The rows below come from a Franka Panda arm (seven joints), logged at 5 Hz.
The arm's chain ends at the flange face. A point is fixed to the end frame.
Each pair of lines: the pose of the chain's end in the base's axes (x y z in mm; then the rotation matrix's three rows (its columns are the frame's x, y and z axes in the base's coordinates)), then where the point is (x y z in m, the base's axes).
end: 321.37 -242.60 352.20; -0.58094 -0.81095 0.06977; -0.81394 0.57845 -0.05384; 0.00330 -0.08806 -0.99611
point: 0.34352 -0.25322 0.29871
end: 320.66 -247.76 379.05; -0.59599 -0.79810 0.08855; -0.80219 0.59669 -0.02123; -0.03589 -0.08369 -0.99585
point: 0.34367 -0.25698 0.32566
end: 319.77 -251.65 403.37; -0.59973 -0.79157 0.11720; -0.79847 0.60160 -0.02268; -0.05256 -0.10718 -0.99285
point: 0.34426 -0.26106 0.35068
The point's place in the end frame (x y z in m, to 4 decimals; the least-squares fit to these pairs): -0.0044 -0.0194 0.0554
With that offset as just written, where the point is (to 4 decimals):
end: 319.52 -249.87 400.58; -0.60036 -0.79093 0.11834; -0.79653 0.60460 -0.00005; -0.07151 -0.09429 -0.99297
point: 0.3441 -0.2581 0.3477
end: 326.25 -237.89 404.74; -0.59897 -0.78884 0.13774; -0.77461 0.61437 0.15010; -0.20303 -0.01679 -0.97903
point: 0.3518 -0.2381 0.3517
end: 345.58 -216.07 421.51; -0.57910 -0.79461 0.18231; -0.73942 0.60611 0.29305; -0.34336 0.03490 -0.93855
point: 0.3736 -0.2083 0.3703
